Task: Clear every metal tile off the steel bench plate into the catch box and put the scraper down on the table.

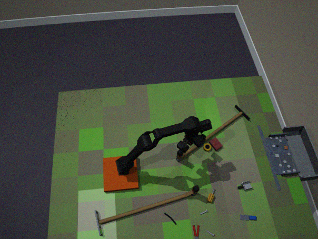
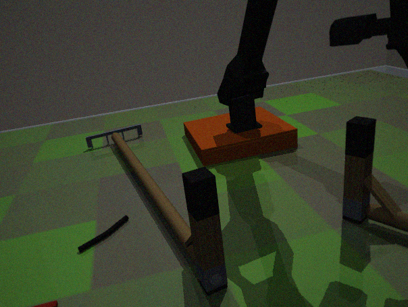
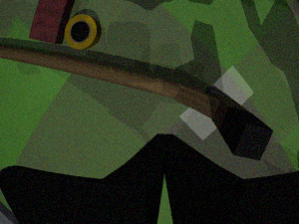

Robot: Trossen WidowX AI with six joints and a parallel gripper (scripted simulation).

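Right now my gripper tip is 14 cm short of the yellow ring, 2 cm to the right of it and 16 cm above it. Round my gripper tip: long scraper: 19 cm ahead, 10 cm to the left, 11 cm below; black strip: 17 cm behind, 38 cm to the right, 17 cm below; red block: 20 cm ahead, 3 cm to the left, 16 cm below.
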